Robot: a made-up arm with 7 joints. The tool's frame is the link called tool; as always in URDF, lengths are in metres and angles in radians.
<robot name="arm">
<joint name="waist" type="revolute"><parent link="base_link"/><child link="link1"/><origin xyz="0.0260 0.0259 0.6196" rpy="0.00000 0.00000 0.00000"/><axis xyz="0 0 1"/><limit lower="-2.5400" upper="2.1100"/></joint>
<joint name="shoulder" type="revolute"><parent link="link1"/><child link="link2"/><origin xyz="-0.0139 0.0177 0.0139" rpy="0.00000 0.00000 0.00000"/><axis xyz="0 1 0"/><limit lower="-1.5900" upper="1.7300"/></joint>
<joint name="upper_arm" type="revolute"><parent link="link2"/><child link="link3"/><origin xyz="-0.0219 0.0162 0.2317" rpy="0.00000 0.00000 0.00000"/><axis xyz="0 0 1"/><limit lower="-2.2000" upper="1.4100"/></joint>
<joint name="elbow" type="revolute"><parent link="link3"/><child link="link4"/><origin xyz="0.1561 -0.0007 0.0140" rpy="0.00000 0.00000 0.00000"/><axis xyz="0 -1 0"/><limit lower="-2.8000" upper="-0.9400"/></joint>
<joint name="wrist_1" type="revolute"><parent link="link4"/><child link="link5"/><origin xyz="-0.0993 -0.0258 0.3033" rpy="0.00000 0.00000 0.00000"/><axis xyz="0 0 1"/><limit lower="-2.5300" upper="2.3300"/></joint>
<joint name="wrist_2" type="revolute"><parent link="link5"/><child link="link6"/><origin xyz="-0.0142 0.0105 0.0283" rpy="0.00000 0.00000 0.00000"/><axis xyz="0 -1 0"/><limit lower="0.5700" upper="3.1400"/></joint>
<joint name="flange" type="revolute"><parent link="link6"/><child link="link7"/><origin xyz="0.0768 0.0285 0.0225" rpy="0.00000 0.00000 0.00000"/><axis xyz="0 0 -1"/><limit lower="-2.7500" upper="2.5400"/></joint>
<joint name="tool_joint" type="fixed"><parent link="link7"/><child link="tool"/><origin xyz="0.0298 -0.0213 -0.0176" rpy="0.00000 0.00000 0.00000"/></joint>
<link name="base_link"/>
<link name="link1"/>
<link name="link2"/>
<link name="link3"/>
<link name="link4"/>
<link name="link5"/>
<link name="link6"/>
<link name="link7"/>
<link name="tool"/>
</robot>
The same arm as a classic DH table. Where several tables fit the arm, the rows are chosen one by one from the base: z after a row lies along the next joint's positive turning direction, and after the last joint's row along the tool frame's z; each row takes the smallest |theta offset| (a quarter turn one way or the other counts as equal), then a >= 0, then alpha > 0; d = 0 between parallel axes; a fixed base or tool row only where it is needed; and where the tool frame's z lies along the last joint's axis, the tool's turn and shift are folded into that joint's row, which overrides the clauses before.
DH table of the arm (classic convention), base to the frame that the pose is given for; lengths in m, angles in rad. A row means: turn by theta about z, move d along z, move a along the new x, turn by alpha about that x. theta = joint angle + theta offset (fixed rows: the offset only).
base (fixed): theta0 0.7835, d 0, a 0.0367, alpha 0
waist: theta0 -0.7835, d 0.6335, a -0.0139, alpha -1.5708
shoulder: theta0 0, d 0.0339, a -0.0219, alpha 1.5708
upper_arm: theta0 0, d 0.2457, a 0.1561, alpha 1.5708
elbow: theta0 0, d 0.0265, a -0.0993, alpha -1.5708
wrist_1: theta0 0, d 0.3316, a -0.0142, alpha 1.5708
wrist_2: theta0 0, d -0.039, a 0.0768, alpha 1.5708
flange: theta0 0.6206, d 0, a 0.0366, alpha 3.1416
tool (fixed): theta0 0.6206, d 0.0049, a 0, alpha 0
Joint limits (rad, base to tool): -2.54..2.11 -1.59..1.73 -2.2..1.41 -2.8..-0.94 -2.53..2.33 0.57..3.14 -2.75..2.54

